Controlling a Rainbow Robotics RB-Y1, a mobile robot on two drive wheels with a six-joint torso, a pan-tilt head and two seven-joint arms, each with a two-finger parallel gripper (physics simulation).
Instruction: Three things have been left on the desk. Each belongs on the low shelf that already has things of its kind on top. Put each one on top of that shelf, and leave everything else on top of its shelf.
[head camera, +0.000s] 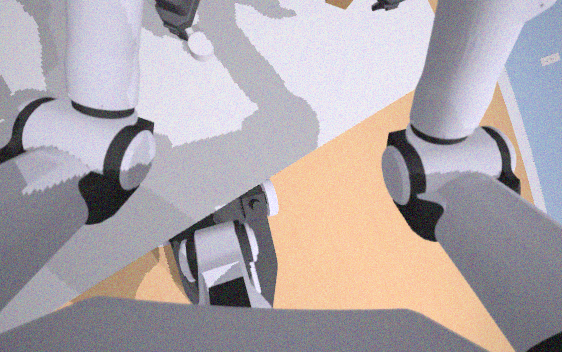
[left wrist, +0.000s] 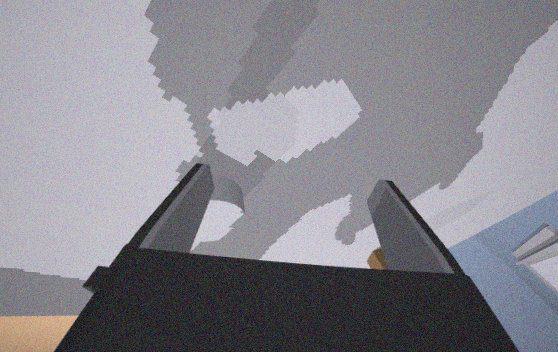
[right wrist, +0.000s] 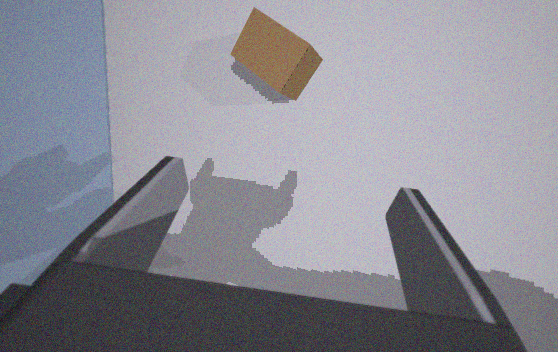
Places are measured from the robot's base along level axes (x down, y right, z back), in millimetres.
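Pixels of known places: left gripper, fingertip midpoint: (head camera: 193, 10) (left wrist: 292, 183); right gripper, fingertip midpoint: (right wrist: 288, 187).
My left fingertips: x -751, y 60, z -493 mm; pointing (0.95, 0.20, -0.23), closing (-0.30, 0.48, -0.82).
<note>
Ahead of a thing's pixels: the offset from my left fingertips to its top centre. Level surfaces: height alone.
A short white cylinder @(dx +6, dy +3, dz +65 mm) (head camera: 201, 46) (left wrist: 216, 216) stands on the white desk @(dx +30 mm) (head camera: 350, 60) (left wrist: 75, 100) (right wrist: 425, 110). My left gripper (head camera: 185, 34) (left wrist: 292, 183) is open and empty. In the left wrist view the cylinder shows beside the inner side of the left-hand finger, partly hidden by the finger and the gripper body. A brown box @(dx -20, dy +369, dz -83 mm) (head camera: 341, 2) (left wrist: 376, 259) (right wrist: 275, 52) is on the desk, cut off at the top of the head view. My right gripper (head camera: 385, 6) (right wrist: 288, 187) is open and empty, with the box beyond its fingertips. The low shelves cannot be made out.
An orange floor @(dx +750 mm) (head camera: 330, 235) (left wrist: 35, 332) lies along the desk's near edge. A blue surface (head camera: 540, 110) (left wrist: 480, 250) (right wrist: 50, 75) lies past another desk edge. Pale angular pieces (left wrist: 542, 250) show over it in the left wrist view. Arm shadows cross the desk.
</note>
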